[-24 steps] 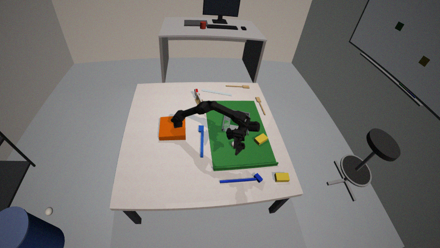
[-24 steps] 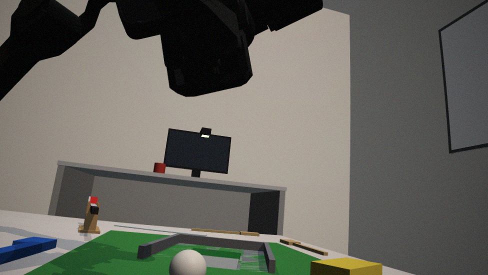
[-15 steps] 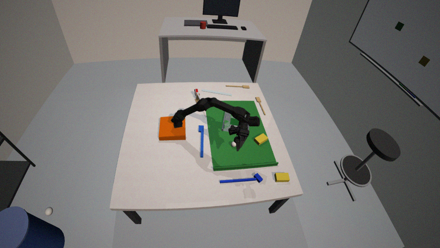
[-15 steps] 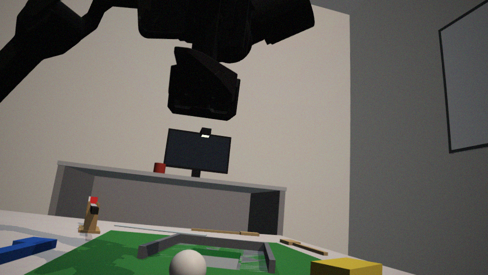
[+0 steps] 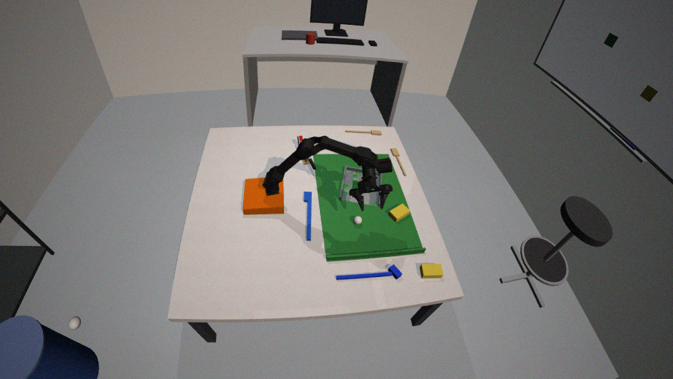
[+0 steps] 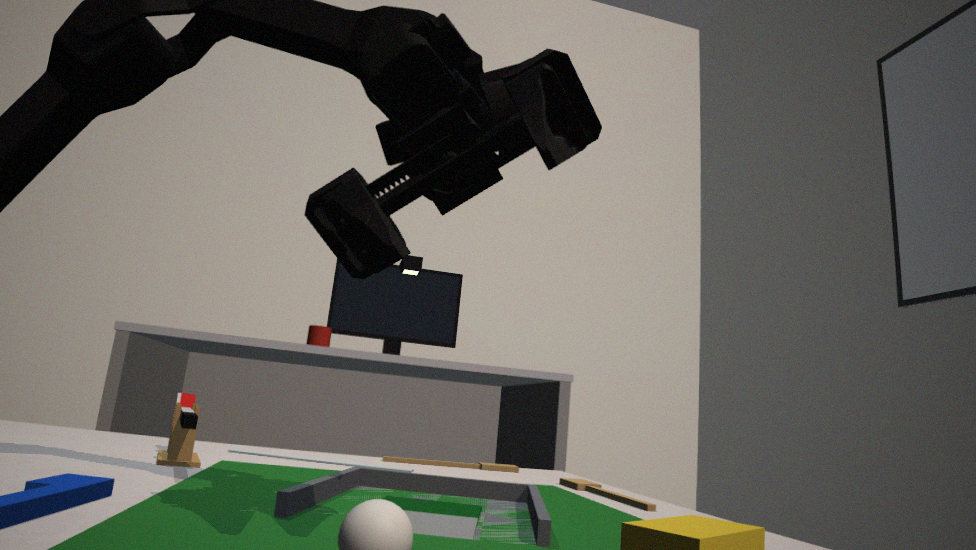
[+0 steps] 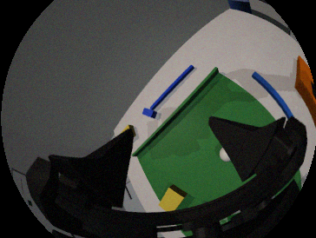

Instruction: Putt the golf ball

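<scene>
Now: gripper tip 60 cm to the right of the red putter, 16 cm past it and 15 cm above it. From my gripper tip the other things lie so: white golf ball (18 cm below, 8 cm to the left, 1 cm behind); green mat (23 cm to the left, 20 cm below, 8 cm ahead); tan stand (61 cm to the left, 17 cm below, 16 cm behind).
</scene>
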